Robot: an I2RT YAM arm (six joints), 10 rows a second.
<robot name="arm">
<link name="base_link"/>
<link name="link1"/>
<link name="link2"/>
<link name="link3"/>
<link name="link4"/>
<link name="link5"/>
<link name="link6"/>
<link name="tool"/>
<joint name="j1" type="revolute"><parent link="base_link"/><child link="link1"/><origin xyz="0 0 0.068" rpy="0 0 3.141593"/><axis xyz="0 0 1"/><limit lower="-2.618" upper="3.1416"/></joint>
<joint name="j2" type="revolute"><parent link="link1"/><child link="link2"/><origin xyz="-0.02 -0.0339 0.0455" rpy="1.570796 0 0"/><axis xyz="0 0 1"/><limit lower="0" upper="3.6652"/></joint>
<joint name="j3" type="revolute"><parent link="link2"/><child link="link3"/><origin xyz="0.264 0 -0.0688" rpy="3.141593 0 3.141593"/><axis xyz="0 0 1"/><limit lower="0" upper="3.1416"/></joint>
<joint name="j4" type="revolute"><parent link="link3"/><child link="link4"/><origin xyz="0.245 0.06 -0.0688" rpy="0 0 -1.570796"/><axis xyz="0 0 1"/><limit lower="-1.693" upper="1.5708"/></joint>
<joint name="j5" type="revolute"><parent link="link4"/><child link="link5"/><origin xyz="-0.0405 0.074 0.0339" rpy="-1.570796 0 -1.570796"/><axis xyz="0 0 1"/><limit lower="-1.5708" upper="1.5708"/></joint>
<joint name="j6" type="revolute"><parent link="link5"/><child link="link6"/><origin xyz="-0.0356 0 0.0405" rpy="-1.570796 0 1.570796"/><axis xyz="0 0 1"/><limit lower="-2.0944" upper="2.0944"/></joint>
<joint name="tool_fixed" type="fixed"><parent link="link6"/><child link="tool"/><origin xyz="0 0 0" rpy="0 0 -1.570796"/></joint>
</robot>
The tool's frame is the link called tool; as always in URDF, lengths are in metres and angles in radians.
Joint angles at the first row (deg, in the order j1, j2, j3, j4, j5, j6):
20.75 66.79 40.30 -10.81 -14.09 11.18
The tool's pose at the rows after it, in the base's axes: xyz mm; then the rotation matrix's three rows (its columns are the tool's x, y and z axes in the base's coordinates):
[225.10, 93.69, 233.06], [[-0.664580, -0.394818, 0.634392], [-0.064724, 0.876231, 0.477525], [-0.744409, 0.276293, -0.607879]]
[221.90, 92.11, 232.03], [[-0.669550, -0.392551, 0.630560], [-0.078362, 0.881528, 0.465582], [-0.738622, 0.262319, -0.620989]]
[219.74, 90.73, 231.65], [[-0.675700, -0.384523, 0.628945], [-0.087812, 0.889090, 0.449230], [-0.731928, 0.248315, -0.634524]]
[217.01, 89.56, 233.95], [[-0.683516, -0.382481, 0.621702], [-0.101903, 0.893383, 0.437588], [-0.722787, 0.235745, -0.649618]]
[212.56, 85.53, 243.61], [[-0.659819, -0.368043, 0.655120], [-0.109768, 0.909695, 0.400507], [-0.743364, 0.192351, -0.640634]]
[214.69, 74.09, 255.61], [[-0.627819, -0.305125, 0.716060], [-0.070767, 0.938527, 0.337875], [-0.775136, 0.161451, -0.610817]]
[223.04, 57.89, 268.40], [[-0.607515, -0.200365, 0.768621], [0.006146, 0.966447, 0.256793], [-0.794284, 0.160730, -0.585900]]
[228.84, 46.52, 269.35], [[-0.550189, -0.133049, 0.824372], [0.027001, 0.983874, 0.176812], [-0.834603, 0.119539, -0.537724]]
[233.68, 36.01, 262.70], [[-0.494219, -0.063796, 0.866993], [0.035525, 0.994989, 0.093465], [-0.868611, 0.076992, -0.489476]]
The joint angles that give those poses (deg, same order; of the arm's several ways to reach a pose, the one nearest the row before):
20.74 65.91 39.86 -12.52 -12.82 10.33
20.74 65.21 39.55 -13.79 -12.24 9.65
20.74 64.76 39.53 -15.11 -11.38 9.23
20.79 64.12 40.08 -17.38 -10.86 8.63
20.64 61.89 40.83 -19.29 -8.27 7.54
18.16 60.31 41.99 -19.54 -5.62 7.42
13.99 60.43 44.30 -19.82 -3.63 8.81
11.40 60.33 43.25 -15.45 -0.59 7.77
9.15 60.53 40.64 -9.44 2.62 6.54

